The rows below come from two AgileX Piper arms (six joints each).
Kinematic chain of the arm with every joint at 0, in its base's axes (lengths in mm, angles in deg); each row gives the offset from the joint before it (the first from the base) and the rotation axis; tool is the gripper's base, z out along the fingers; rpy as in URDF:
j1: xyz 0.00 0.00 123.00 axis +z
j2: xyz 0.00 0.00 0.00 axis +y
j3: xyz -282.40 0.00 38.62 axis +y
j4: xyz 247.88 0.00 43.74 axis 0.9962 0 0.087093
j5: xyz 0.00 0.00 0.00 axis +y
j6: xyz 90.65 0.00 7.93 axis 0.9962 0 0.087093
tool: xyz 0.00 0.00 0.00 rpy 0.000 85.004 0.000
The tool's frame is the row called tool.
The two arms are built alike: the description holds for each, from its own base.
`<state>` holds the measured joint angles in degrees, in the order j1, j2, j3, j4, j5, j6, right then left.
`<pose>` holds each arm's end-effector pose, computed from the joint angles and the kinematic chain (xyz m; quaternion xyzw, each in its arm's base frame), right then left.
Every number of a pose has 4 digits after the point. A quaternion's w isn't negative.
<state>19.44 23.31 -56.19 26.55 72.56 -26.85 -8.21 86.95 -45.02 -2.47 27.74 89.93</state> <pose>-0.0039 0.0398 0.3970 -0.3763 0.7767 0.1963 0.4654 0.2730 -0.0412 0.1917 0.7262 0.6515 0.1328 0.1749</pose>
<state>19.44 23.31 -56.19 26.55 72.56 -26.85 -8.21 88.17 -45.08 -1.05 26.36 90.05</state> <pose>-0.0039 0.0398 0.3970 -0.3763 0.7767 0.1963 0.4654 0.2768 -0.0407 0.1870 0.7328 0.6435 0.1404 0.1708</pose>
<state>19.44 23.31 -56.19 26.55 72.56 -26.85 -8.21 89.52 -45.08 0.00 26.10 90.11</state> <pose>-0.0039 0.0398 0.3970 -0.3763 0.7767 0.1963 0.4654 0.2787 -0.0402 0.1806 0.7394 0.6391 0.1388 0.1600</pose>
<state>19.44 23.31 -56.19 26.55 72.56 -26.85 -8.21 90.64 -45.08 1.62 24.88 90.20</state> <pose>-0.0039 0.0398 0.3970 -0.3763 0.7767 0.1963 0.4654 0.2816 -0.0395 0.1758 0.7470 0.6298 0.1459 0.1549</pose>
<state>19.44 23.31 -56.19 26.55 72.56 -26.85 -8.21 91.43 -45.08 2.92 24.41 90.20</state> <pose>-0.0039 0.0398 0.3970 -0.3763 0.7767 0.1963 0.4654 0.2831 -0.0389 0.1722 0.7533 0.6231 0.1491 0.1484</pose>
